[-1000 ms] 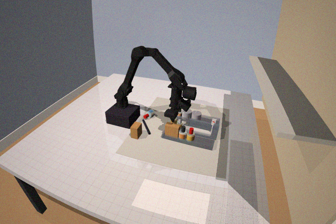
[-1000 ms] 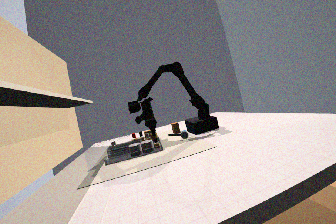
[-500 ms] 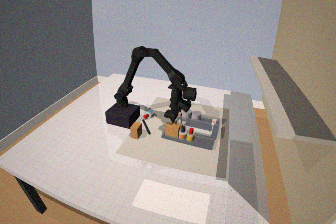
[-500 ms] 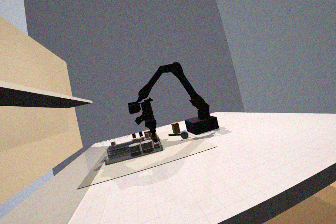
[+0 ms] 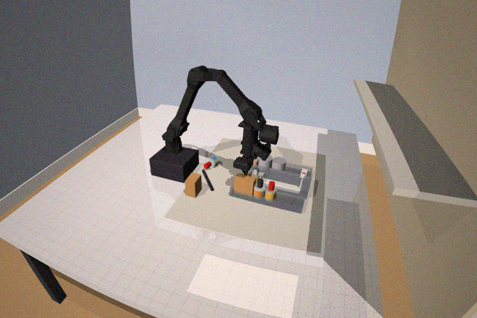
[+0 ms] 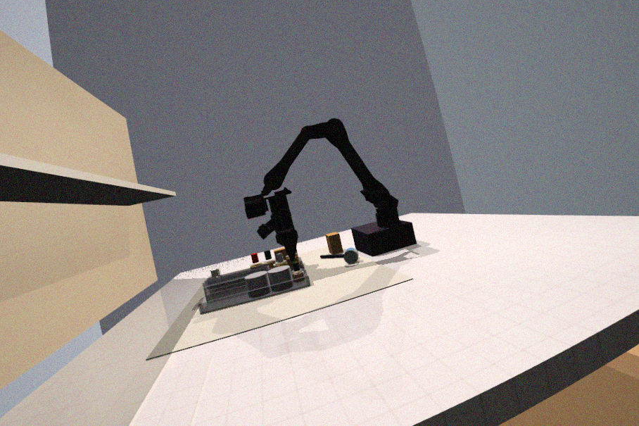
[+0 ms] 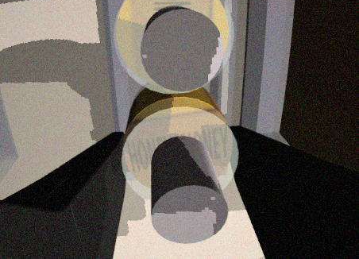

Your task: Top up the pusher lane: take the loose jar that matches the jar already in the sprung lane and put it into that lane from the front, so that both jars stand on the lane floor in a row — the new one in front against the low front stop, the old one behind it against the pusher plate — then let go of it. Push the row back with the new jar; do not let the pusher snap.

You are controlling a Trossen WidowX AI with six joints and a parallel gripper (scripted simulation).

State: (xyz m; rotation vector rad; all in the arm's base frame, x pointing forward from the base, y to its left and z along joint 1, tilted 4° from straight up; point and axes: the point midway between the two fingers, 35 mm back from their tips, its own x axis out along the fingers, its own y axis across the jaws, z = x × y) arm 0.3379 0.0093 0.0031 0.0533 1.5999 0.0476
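Right now the brown box is 80 mm to the right of my gripper tip, 20 mm ahead of it and 10 mm below it. The rest, counted from my gripper tip: white pusher plate 150 mm ahead, 30 mm to the left, 10 mm above; black stick 150 mm behind, 60 mm to the right, 40 mm below.
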